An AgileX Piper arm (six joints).
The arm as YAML. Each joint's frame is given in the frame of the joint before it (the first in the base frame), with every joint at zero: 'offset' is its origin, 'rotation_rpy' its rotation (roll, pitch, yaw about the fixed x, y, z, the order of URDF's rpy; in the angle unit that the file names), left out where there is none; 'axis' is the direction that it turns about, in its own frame. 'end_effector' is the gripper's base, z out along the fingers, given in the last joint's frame.
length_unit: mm
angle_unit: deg
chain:
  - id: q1
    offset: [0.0, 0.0, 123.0]
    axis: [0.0, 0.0, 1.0]
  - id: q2
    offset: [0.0, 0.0, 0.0]
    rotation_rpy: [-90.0, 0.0, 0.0]
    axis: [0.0, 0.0, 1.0]
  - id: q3
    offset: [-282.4, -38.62, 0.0]
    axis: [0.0, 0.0, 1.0]
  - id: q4
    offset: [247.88, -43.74, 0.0]
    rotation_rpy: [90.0, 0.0, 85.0]
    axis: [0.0, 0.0, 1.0]
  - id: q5
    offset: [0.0, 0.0, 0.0]
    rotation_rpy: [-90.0, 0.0, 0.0]
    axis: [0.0, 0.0, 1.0]
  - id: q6
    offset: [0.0, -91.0, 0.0]
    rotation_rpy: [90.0, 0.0, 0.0]
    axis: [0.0, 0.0, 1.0]
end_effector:
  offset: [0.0, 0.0, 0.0]
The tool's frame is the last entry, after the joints.
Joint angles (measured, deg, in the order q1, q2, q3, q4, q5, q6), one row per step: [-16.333 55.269 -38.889 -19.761 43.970 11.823]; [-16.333 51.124 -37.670 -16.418 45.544 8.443]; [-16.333 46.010 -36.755 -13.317 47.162 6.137]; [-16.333 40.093 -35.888 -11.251 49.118 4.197]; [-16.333 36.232 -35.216 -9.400 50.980 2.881]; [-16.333 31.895 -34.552 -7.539 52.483 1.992]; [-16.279 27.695 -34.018 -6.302 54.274 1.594]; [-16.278 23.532 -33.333 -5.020 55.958 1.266]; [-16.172 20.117 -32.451 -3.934 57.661 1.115]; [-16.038 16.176 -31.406 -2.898 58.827 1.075]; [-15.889 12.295 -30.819 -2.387 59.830 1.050]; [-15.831 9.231 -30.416 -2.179 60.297 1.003]
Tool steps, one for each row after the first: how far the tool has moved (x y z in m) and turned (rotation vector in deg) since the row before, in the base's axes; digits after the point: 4 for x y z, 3 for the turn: [-0.0141 0.0072 0.0030 0.989 -1.010 1.585]; [-0.0162 0.0079 0.0060 0.946 -2.577 1.023]; [-0.0191 0.0076 0.0063 -0.028 -2.942 0.972]; [-0.0130 0.0058 0.0016 0.607 -1.404 0.700]; [-0.0138 0.0062 0.0018 0.619 -2.353 0.599]; [-0.0137 0.0055 0.0010 0.411 -2.047 0.319]; [-0.0132 0.0054 -0.0008 0.504 -1.997 0.347]; [-0.0106 0.0046 -0.0035 0.697 -1.062 0.377]; [-0.0111 0.0047 -0.0039 0.454 -1.932 0.427]; [-0.0109 0.0039 -0.0021 -0.177 -2.332 0.312]; [-0.0082 0.0026 -0.0015 -0.447 -2.153 0.156]
